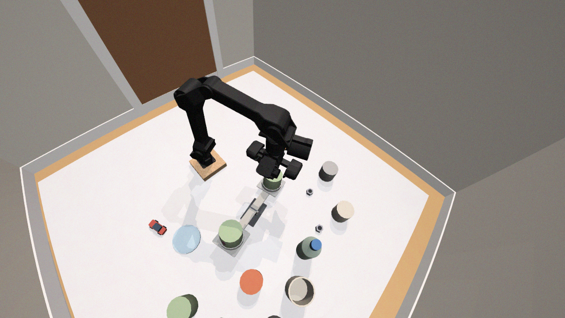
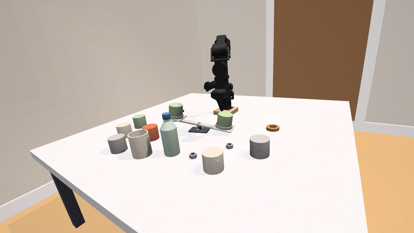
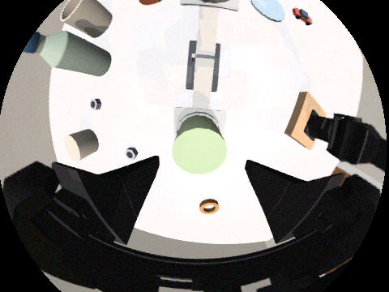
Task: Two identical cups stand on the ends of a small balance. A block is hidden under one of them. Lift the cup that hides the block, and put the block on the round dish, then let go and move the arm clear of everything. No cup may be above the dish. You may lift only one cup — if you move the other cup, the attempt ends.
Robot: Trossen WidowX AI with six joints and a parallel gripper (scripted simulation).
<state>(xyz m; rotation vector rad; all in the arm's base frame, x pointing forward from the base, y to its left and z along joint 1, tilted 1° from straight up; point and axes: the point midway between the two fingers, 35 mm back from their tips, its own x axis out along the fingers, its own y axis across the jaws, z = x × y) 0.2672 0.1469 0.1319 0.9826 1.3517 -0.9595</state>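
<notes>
My gripper tip is 8 cm above the pale green block. The rest, counted from my gripper tip: bottle (28 cm ahead, 9 cm to the right, 1 cm below); dish (38 cm to the right, 12 cm below, 4 cm behind); orange cup (29 cm to the right, 21 cm ahead, 8 cm below).
</notes>
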